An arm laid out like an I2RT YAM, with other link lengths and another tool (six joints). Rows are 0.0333 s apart.
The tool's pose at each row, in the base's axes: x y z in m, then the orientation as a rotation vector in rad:
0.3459, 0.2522, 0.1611, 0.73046, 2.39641, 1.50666
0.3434, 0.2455, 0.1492, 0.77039, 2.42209, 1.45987
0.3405, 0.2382, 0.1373, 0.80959, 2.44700, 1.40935
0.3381, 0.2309, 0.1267, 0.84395, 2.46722, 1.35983
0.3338, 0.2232, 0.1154, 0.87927, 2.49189, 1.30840
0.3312, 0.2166, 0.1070, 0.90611, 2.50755, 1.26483
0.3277, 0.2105, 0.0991, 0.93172, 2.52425, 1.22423
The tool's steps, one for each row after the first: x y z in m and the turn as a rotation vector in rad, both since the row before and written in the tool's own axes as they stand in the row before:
-0.0022, -0.0137, -0.0009, 0.03953, -0.01405, 0.01795
-0.0025, -0.0140, -0.0010, 0.04086, -0.01532, 0.01683
-0.0030, -0.0127, -0.0008, 0.03750, -0.01638, 0.01355
-0.0019, -0.0142, -0.0010, 0.04113, -0.01311, 0.01504
-0.0026, -0.0107, -0.0007, 0.03180, -0.01382, 0.01026
-0.0017, -0.0104, -0.0006, 0.03104, -0.01061, 0.01059

